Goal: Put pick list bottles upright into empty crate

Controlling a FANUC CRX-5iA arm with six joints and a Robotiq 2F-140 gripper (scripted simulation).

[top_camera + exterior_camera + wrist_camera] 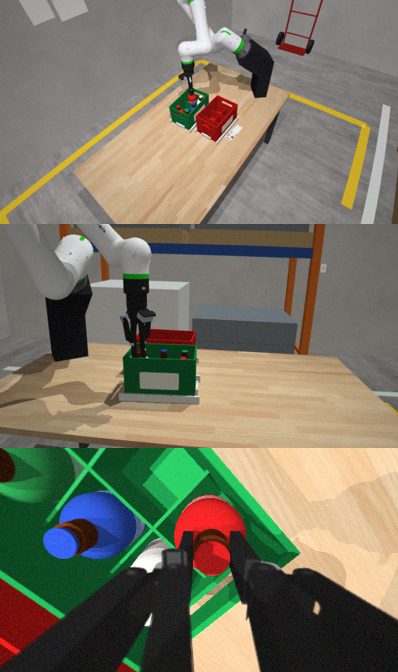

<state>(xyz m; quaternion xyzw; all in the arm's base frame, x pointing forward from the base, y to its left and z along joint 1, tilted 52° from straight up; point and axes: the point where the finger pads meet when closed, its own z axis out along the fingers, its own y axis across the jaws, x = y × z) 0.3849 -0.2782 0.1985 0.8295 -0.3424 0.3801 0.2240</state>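
Right now my hand is 80 mm above the red-capped bottle. Also, from my hand: green crate 100 mm ahead, 20 mm to the left, 110 mm below; then blue-label bottle 100 mm ahead, 70 mm to the left, 110 mm below; then white-capped bottle 20 mm ahead, 90 mm to the left, 110 mm below.
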